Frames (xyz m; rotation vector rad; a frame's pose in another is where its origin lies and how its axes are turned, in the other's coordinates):
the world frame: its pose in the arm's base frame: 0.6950 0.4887 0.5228 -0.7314 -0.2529 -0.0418
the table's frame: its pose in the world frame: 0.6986 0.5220 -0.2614 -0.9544 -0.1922 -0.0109
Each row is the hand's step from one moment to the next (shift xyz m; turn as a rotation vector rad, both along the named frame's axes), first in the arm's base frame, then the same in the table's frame.
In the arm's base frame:
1: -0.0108 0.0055 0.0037 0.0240 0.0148 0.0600
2: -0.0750 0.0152 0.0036 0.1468 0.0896 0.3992
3: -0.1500 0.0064 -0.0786 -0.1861 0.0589 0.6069
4: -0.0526 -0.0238 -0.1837 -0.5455 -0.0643 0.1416
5: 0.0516 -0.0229 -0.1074 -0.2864 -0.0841 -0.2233
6: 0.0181 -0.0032 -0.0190 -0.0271 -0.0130 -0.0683
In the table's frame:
1: -0.0077 -0.0077 0.0066 0.0440 -0.0496 0.0002
2: -0.0650 -0.0302 0.0270 0.2789 -0.3333 -0.0053
3: -0.1618 0.0224 0.0452 0.0283 -0.6368 -0.0129
4: -0.1107 0.1566 0.0168 -0.4751 -0.3097 0.0075
5: 0.0096 0.1203 -0.0130 -0.3525 0.1211 0.0051
6: 0.0102 0.0242 -0.0030 -0.0490 0.0561 0.0035

